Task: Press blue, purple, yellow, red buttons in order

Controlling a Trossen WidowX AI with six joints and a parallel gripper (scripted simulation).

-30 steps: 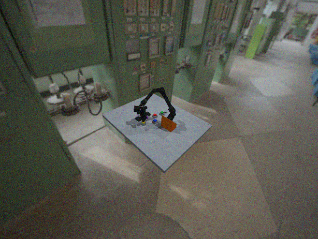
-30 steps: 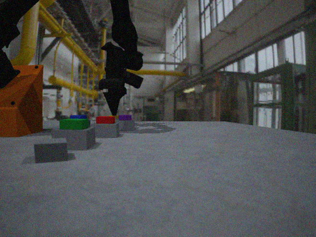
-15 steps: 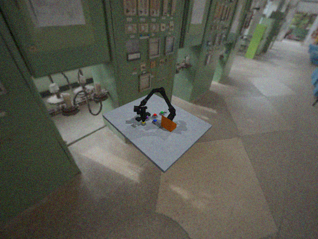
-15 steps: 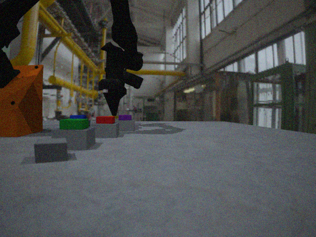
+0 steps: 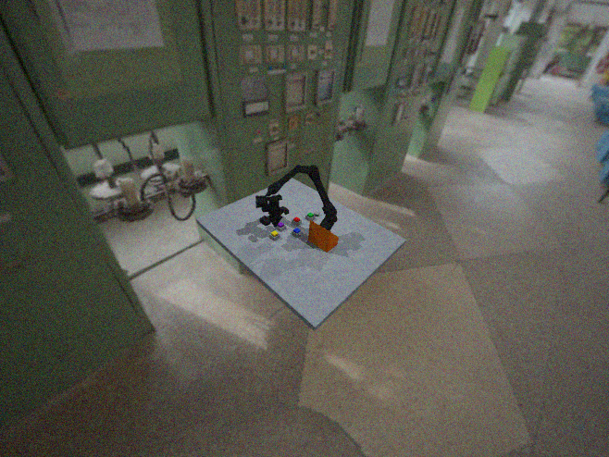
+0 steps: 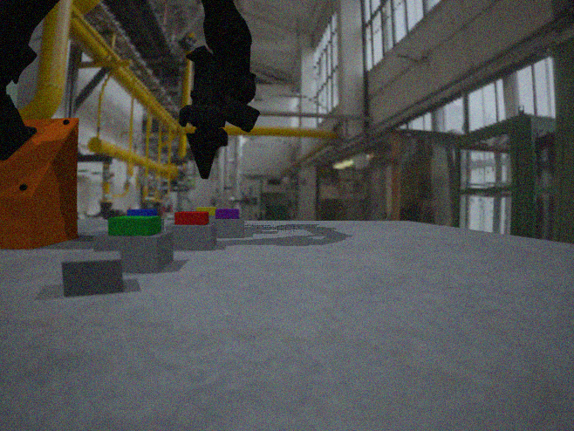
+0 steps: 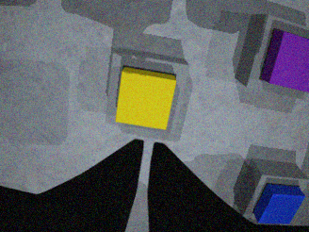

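My gripper tip is 60 mm above the yellow button. Also, from my gripper tip: blue button: 130 mm to the right, 60 mm below, 50 mm behind; then purple button: 80 mm to the right, 60 mm below, 60 mm ahead; then red button: 200 mm to the right, 60 mm below, 40 mm ahead.
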